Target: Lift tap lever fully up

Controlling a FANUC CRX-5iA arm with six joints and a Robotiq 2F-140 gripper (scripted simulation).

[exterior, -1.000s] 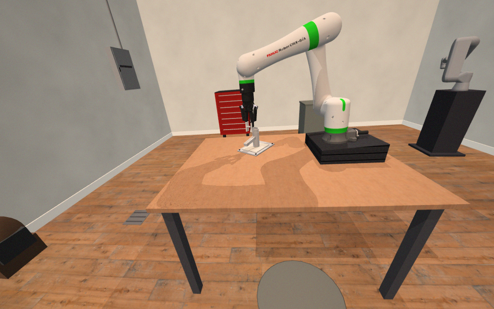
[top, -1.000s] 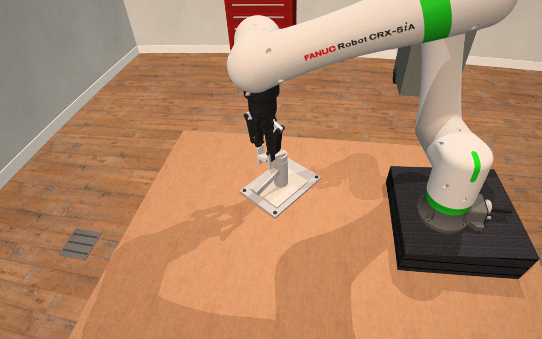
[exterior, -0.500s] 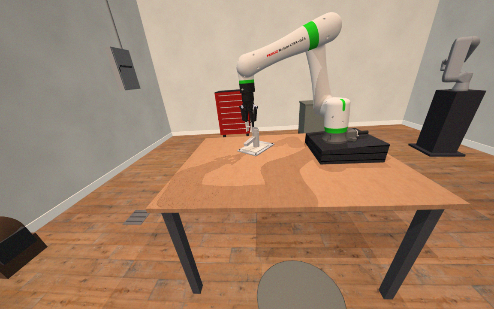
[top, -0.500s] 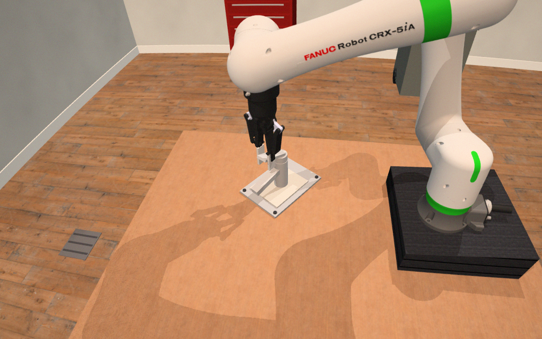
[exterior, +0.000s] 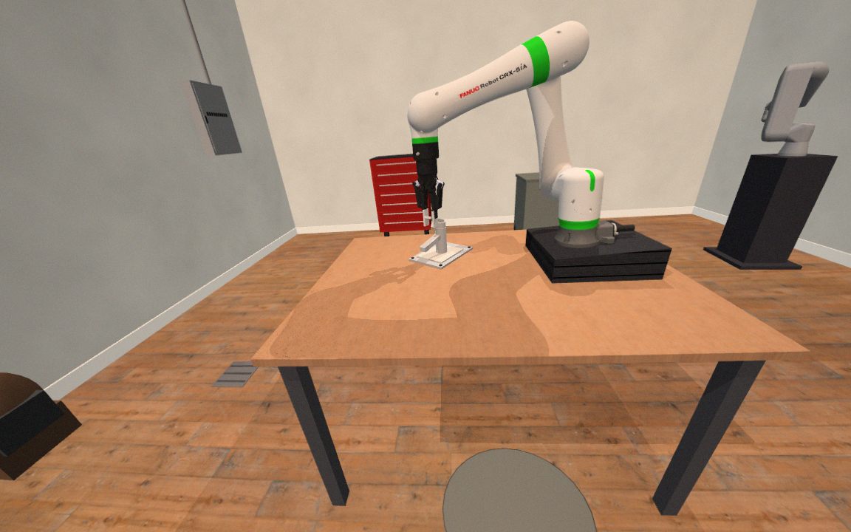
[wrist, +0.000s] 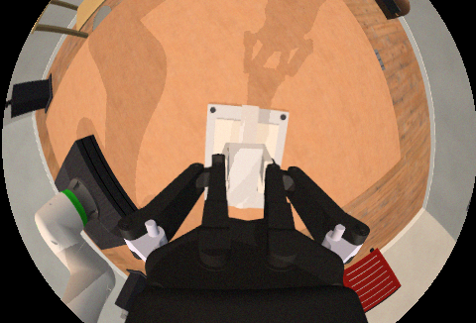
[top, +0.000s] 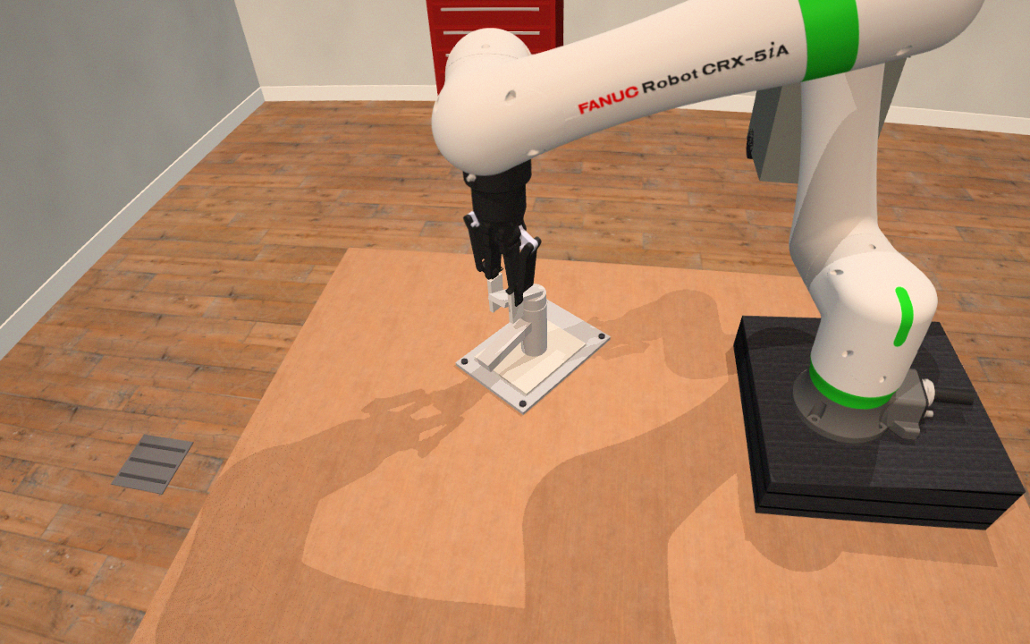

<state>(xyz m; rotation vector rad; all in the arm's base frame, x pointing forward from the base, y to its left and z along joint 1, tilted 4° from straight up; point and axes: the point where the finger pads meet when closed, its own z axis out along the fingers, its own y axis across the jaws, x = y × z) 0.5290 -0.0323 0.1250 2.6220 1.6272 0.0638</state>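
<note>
Right now my hand is 1 cm past the lever, 2 cm to the left of it and 1 cm above it. Also, from my hand: tap (2 cm behind, 4 cm to the right, 7 cm below).
</note>
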